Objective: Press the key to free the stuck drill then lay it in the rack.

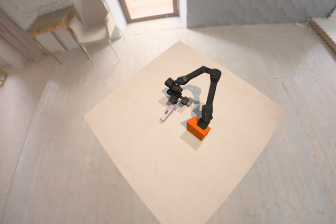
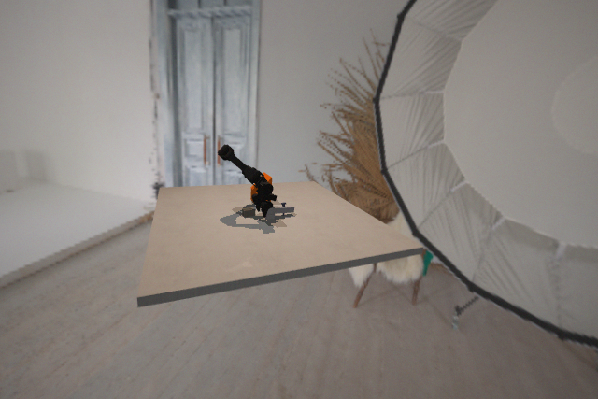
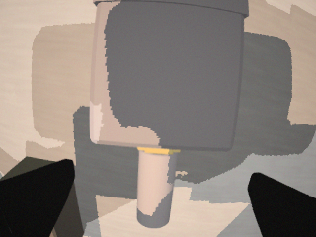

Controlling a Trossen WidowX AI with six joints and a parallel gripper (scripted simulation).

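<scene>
Now: gripper tip 10 mm past the drill, 60 mm to the right of it and 20 mm below it. Also, from my gripper tip: dark boxy part 70 mm behind, 60 mm to the right, 10 mm below; then key 20 mm behind, 140 mm to the left, 20 mm above; then grey holder 20 mm behind, 110 mm to the left, 10 mm above.
</scene>
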